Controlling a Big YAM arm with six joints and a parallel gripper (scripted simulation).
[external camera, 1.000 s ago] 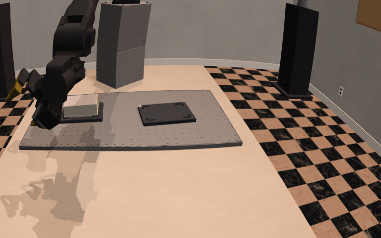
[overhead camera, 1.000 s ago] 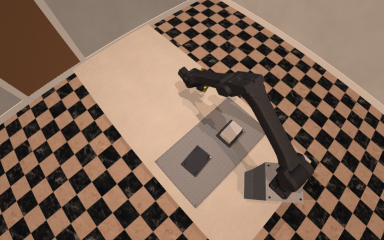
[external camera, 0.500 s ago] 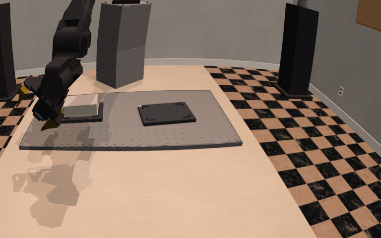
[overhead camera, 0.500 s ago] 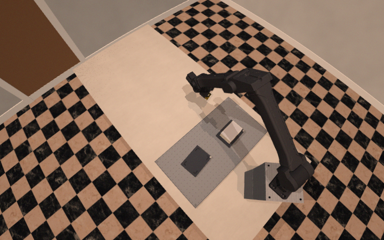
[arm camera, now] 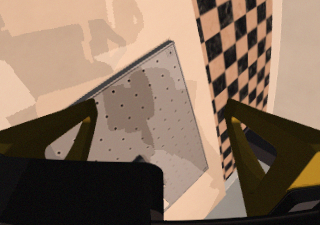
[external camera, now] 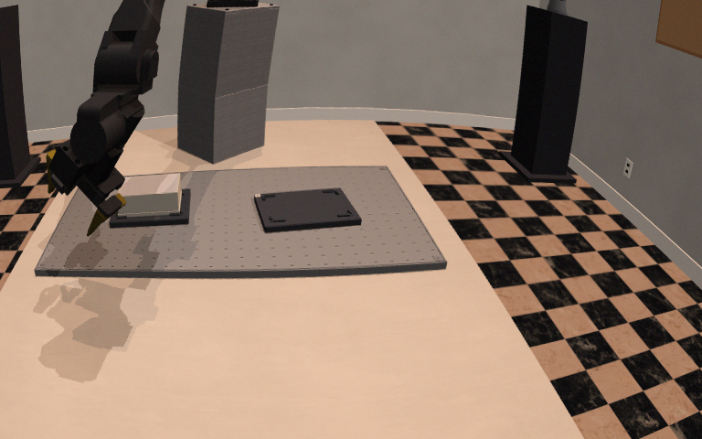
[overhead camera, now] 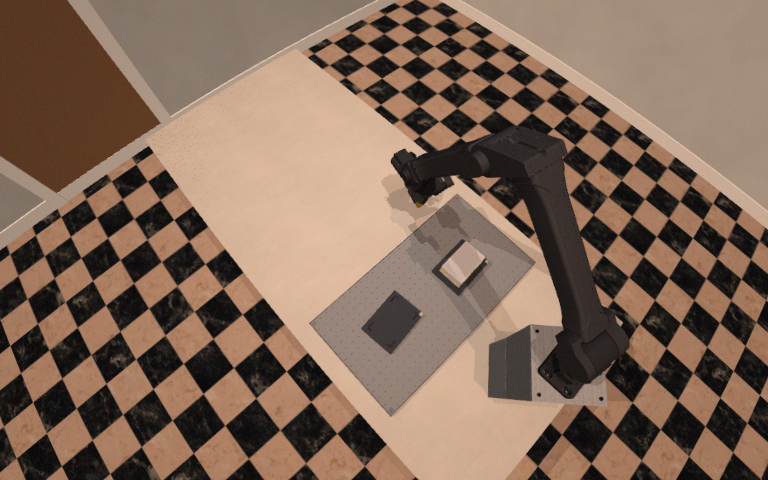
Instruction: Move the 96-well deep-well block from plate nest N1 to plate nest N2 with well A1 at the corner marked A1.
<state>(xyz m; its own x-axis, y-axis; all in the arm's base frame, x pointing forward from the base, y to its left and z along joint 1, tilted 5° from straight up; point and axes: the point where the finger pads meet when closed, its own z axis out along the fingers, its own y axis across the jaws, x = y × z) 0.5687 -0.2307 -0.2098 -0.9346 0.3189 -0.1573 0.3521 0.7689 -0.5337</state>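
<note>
My hand is 22 cm past the white 96-well deep-well block, 10 cm to the right of it and 9 cm above it. From my hand the other things lie so: dark plate nest N2: 39 cm to the left, 19 cm behind, 12 cm below; dark plate nest N1: 22 cm behind, 12 cm below, 10 cm to the left.
</note>
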